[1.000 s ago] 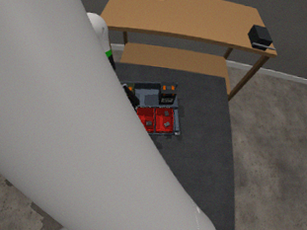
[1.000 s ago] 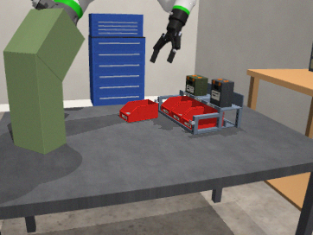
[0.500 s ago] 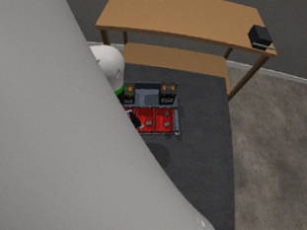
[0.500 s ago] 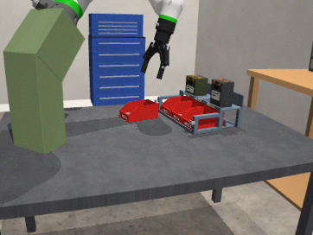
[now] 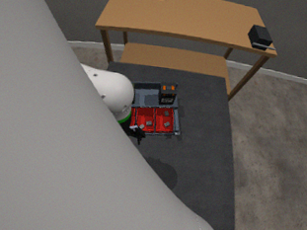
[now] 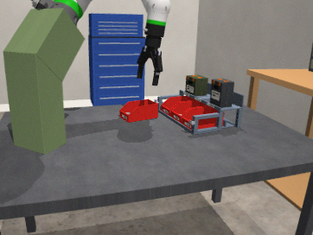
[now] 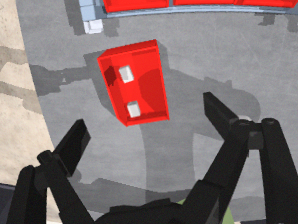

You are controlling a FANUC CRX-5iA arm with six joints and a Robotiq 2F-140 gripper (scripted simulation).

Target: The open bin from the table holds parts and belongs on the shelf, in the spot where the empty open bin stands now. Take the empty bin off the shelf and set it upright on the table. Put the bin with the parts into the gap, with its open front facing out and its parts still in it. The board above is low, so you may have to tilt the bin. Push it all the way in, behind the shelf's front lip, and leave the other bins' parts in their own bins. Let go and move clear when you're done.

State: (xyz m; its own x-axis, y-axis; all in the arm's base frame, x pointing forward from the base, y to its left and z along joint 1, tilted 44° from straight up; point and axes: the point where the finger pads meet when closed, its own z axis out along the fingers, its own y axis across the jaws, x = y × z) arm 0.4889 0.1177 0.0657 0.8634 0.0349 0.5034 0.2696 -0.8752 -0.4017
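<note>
Right now my hand is 10 mm past the part, 40 mm to the right of it and 180 mm above it. From my hand the other things lie so: grey shelf (240 mm ahead, 70 mm to the right, 130 mm below); dark box (320 mm ahead, 180 mm to the right, 30 mm below).
</note>
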